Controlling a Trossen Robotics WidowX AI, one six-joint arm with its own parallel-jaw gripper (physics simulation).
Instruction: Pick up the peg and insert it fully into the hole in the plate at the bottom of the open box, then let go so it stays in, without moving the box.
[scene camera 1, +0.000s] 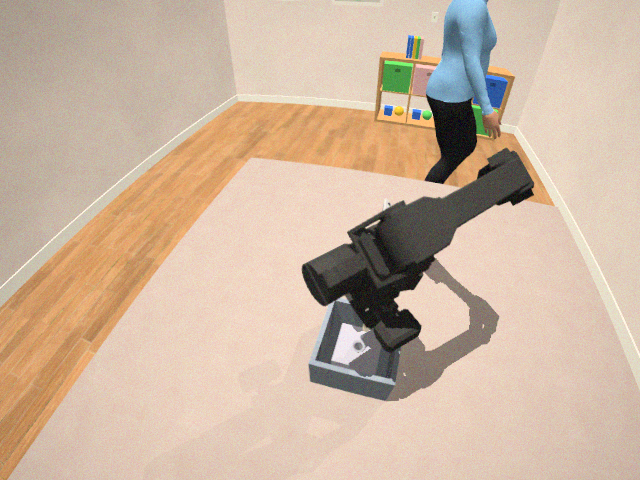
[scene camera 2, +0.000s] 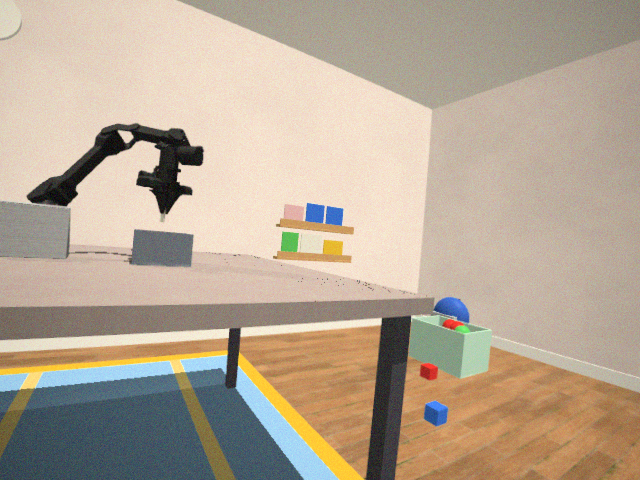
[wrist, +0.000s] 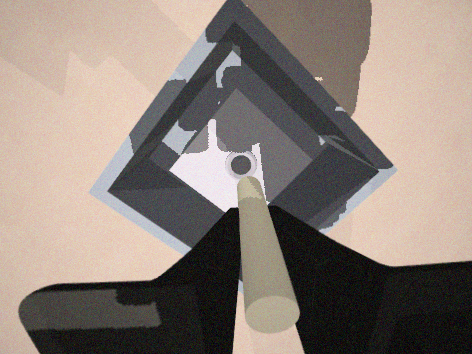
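Where they show: gripper, between the fingertips: (scene camera 1: 365, 322) (scene camera 2: 163, 214) (wrist: 253, 215); arm's base, origin of its link: (scene camera 2: 42, 221).
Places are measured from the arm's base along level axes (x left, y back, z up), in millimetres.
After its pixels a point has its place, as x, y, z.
Note:
My gripper (scene camera 2: 163, 210) {-77, -305, 54} (wrist: 253, 215) {-77, -305, 54} is shut on the pale beige peg (scene camera 2: 162, 217) {-80, -302, 43} (wrist: 262, 250) {-70, -299, 92}. In scene camera 2 the peg points down, its lower end a little above the rim of the grey open box (scene camera 1: 351, 368) (scene camera 2: 162, 248) {-159, -293, -48} (wrist: 155, 210) {-146, -265, -16}. In the wrist view the peg's far end appears beside the hole (scene camera 1: 358, 346) {-80, -298, -60} (wrist: 241, 164), slightly below it in the picture, over the white plate (scene camera 1: 343, 343) {-112, -305, -41} (wrist: 200, 175) {-108, -282, -41} on the box bottom. The arm hides the box's back right part in scene camera 1. Shadow covers part of the plate.
The box stands on the table (scene camera 1: 206, 310) {-458, -250, -99} (scene camera 2: 258, 310) {-686, -340, -111}. A grey block (scene camera 2: 33, 230) {-52, 14, -26} under the arm's base stands left of the box in scene camera 2. A person (scene camera 1: 465, 56) is beyond the table, by a wooden shelf unit (scene camera 1: 378, 87). A green bin (scene camera 2: 475, 353) stands on the floor.

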